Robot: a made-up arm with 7 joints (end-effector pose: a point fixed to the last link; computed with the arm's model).
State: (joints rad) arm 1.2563 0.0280 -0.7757 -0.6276 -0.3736 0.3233 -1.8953
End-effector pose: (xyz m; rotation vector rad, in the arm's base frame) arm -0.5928 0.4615 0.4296 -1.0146 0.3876 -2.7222
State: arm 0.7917 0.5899 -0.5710 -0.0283 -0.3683 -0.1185 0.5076
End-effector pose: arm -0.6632 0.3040 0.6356 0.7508 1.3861 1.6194
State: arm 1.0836 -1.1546 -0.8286 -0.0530 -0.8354 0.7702 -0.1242
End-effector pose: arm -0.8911 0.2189 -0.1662 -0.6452 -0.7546 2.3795
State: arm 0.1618 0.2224 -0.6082 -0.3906 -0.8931 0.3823 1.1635
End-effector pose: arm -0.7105 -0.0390 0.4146 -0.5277 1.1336 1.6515
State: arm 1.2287 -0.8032 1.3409 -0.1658 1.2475 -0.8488 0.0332
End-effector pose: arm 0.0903 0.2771 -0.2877 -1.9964 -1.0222 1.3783
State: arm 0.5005 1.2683 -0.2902 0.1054 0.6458 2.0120 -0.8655
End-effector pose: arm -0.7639 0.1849 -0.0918 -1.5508 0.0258 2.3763
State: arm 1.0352 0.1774 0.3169 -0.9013 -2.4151 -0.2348 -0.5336
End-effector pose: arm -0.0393 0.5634 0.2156 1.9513 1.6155 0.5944
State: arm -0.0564 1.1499 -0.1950 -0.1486 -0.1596 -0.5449 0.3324
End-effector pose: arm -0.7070 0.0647 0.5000 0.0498 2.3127 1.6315
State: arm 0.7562 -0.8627 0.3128 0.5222 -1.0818 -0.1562 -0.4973
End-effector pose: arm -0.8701 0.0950 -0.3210 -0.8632 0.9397 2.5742
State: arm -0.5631 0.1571 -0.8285 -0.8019 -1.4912 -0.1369 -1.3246
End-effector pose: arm -0.4682 0.1961 0.4646 -1.3676 -1.9251 -0.4751
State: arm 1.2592 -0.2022 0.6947 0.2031 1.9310 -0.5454 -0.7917
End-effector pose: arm -0.3982 0.3723 -0.5396 1.5722 1.1807 -1.8373
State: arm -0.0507 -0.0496 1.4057 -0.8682 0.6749 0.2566 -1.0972
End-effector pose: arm -0.1759 0.5176 -0.0988 -2.2919 -1.5895 1.3405
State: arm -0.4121 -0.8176 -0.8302 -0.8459 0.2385 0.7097 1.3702
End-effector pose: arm -0.6648 -0.0491 0.1994 0.7544 -0.2048 1.1100
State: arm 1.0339 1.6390 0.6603 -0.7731 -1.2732 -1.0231 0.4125
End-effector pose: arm -0.3384 0.3846 -0.1696 0.4429 2.2618 -0.7898
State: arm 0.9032 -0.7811 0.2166 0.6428 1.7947 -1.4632 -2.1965
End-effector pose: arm -0.3509 0.0542 -0.3597 0.7676 0.0317 -0.0581
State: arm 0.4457 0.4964 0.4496 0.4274 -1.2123 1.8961 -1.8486
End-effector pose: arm -0.4090 -0.4709 -0.0144 0.9183 -0.6691 -0.4541
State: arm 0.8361 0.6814 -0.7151 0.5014 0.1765 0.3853 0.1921
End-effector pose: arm -0.8235 0.1427 0.7647 1.0107 0.1877 1.9664
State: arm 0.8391 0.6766 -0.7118 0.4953 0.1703 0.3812 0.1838
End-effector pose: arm -0.8260 0.1433 0.7615 1.0079 0.1889 1.9781
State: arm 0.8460 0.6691 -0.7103 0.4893 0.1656 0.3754 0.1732
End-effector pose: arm -0.8284 0.1453 0.7585 1.0078 0.1840 1.9877
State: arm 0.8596 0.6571 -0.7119 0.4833 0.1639 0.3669 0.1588
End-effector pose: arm -0.8305 0.1501 0.7557 1.0117 0.1681 1.9931
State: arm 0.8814 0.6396 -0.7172 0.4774 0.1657 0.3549 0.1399
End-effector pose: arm -0.8323 0.1581 0.7534 1.0203 0.1389 1.9937
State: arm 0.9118 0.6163 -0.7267 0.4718 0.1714 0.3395 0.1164
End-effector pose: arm -0.8337 0.1694 0.7514 1.0330 0.0948 1.9892
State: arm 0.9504 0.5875 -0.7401 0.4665 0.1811 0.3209 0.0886
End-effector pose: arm -0.8347 0.1837 0.7495 1.0480 0.0357 1.9797
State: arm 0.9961 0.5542 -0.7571 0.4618 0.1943 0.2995 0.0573
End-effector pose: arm -0.8351 0.2004 0.7478 1.0636 -0.0367 1.9658
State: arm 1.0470 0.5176 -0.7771 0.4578 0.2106 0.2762 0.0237
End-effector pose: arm -0.8349 0.2186 0.7461 1.0774 -0.1201 1.9485
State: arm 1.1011 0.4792 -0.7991 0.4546 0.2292 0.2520 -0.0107
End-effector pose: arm -0.8343 0.2374 0.7441 1.0873 -0.2109 1.9286
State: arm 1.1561 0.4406 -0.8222 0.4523 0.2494 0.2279 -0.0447
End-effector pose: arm -0.8334 0.2560 0.7418 1.0921 -0.3053 1.9071
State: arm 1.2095 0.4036 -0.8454 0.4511 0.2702 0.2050 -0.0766
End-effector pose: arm -0.8324 0.2737 0.7393 1.0916 -0.3986 1.8849
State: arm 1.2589 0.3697 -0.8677 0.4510 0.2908 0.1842 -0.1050
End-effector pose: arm -0.8314 0.2895 0.7367 1.0868 -0.4863 1.8629
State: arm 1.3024 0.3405 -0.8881 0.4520 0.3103 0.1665 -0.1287
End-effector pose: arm -0.8303 0.3033 0.7344 1.0790 -0.5646 1.8416
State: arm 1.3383 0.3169 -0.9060 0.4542 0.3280 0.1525 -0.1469
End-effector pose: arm -0.8294 0.3142 0.7327 1.0705 -0.6305 1.8216
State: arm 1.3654 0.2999 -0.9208 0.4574 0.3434 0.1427 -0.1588
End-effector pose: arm -0.8283 0.3221 0.7321 1.0634 -0.6818 1.8028
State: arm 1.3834 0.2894 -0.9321 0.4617 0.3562 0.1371 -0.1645
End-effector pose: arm -0.8274 0.3268 0.7326 1.0589 -0.7182 1.7860
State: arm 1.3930 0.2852 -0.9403 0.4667 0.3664 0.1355 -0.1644
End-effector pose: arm -0.8263 0.3287 0.7344 1.0580 -0.7402 1.7705
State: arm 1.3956 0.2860 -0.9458 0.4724 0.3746 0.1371 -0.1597
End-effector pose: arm -0.8251 0.3281 0.7372 1.0603 -0.7508 1.7563
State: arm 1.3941 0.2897 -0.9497 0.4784 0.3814 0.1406 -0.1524
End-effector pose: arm -0.8238 0.3262 0.7406 1.0645 -0.7546 1.7430
